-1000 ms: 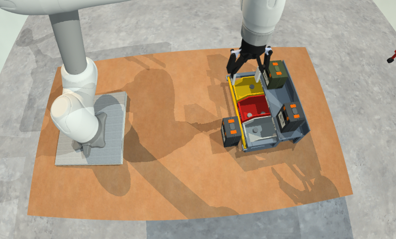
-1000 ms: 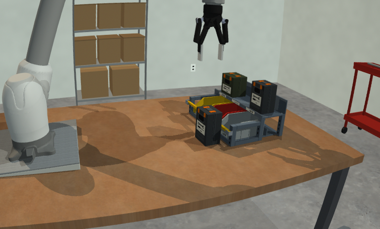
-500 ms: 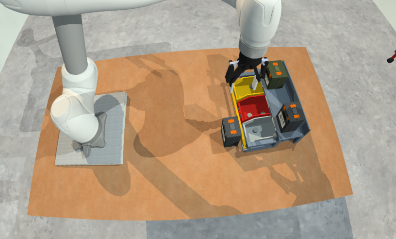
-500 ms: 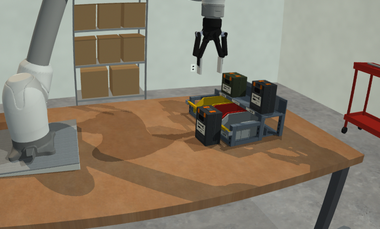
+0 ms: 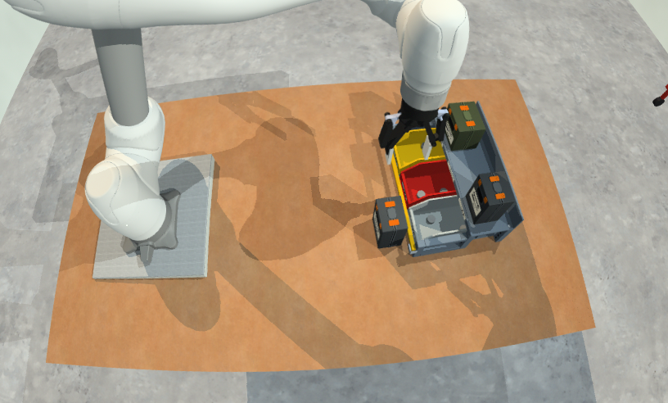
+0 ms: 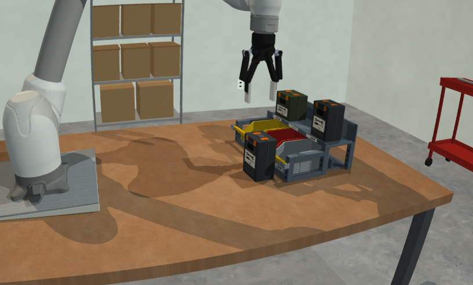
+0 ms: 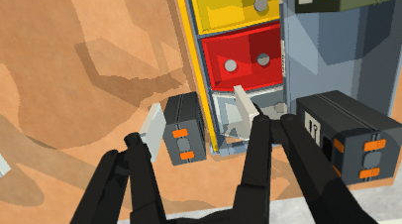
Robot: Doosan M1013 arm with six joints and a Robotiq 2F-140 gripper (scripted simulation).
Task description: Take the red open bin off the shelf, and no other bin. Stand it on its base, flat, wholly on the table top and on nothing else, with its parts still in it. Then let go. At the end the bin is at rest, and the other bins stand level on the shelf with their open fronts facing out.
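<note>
Right now the yellow bar is 17 cm below my hand. The rest, counted from my hand: dark case (20 cm ahead, 11 cm to the right, 7 cm below); then dark grey case (5 cm behind, 11 cm to the right, 17 cm below); then red open bin (11 cm ahead, 19 cm below).
</note>
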